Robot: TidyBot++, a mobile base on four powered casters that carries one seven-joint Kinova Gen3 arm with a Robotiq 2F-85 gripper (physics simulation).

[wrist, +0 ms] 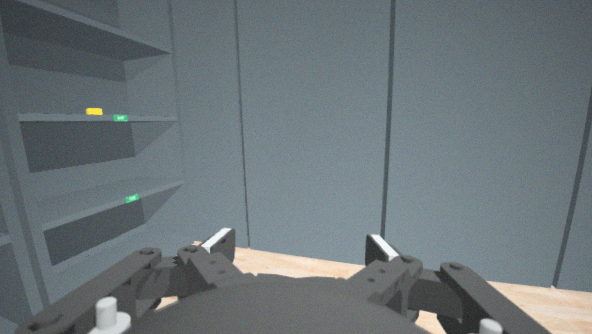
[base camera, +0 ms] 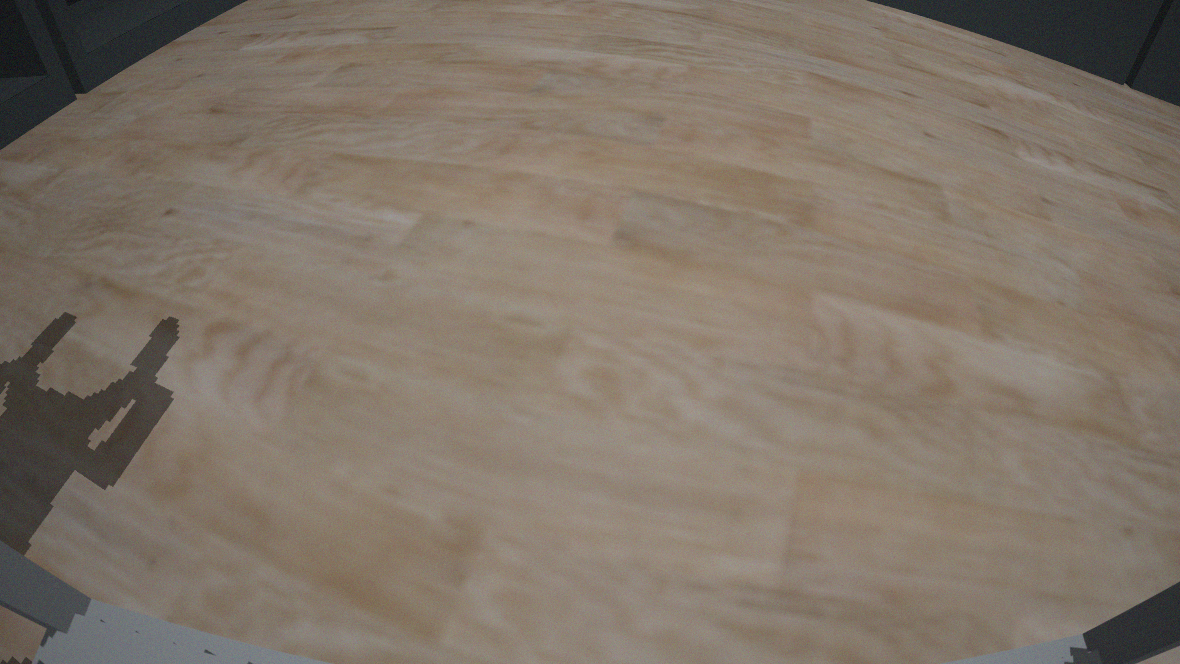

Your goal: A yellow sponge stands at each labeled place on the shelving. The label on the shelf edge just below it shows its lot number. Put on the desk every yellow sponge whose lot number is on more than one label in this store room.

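In the wrist view a yellow sponge stands on a middle shelf of the grey shelving at the left. A green label is on that shelf's edge, a little right of the sponge. Another green label is on the edge of the shelf below, with no sponge visible above it. The writing on both labels is too small to read. My gripper is open and empty, well away from the shelving. The desk does not show in either view.
Tall grey panels stand across the middle and right of the wrist view, behind the fingers. In the base camera view the wooden floor runs to dark panels at the upper right and dark shelving at the upper left. The gripper's shadow falls at the left.
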